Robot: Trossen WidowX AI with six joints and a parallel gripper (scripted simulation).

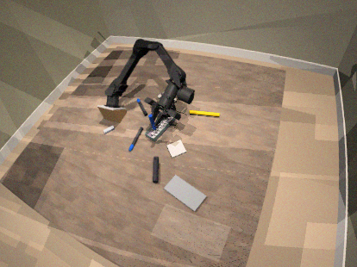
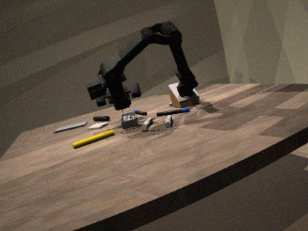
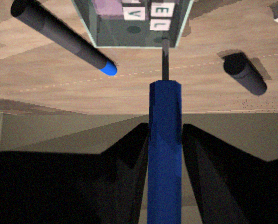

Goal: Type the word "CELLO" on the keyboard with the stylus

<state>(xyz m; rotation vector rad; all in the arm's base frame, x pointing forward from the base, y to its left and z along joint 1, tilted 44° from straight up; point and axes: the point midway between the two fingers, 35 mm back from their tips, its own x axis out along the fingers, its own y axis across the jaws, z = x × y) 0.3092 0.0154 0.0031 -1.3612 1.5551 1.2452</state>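
Right now the white card is 12 cm ahead of my gripper tip, 2 cm to the right of it and 9 cm below it. From my gripper tip the other things lie so: dark cylinder 10 cm ahead, 16 cm to the right, 8 cm below; yellow marker 15 cm ahead, 22 cm to the left, 8 cm below; stylus 1 cm below.
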